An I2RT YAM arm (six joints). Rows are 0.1 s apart.
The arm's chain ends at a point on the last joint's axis. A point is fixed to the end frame.
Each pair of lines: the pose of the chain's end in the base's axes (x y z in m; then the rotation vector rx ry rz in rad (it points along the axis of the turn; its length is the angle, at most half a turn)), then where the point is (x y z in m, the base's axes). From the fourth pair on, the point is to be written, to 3 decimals.
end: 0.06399 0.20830 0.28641 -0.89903 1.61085 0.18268
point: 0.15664 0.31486 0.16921
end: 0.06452 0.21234 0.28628 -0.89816 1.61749 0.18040
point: 0.15698 0.31825 0.16836
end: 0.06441 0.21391 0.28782 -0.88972 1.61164 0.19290
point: 0.15674 0.32175 0.17156
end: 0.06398 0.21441 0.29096 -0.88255 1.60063 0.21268
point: 0.156 0.325 0.177
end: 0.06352 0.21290 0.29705 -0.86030 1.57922 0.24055
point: 0.156 0.328 0.188
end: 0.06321 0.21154 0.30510 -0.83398 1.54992 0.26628
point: 0.157 0.332 0.203
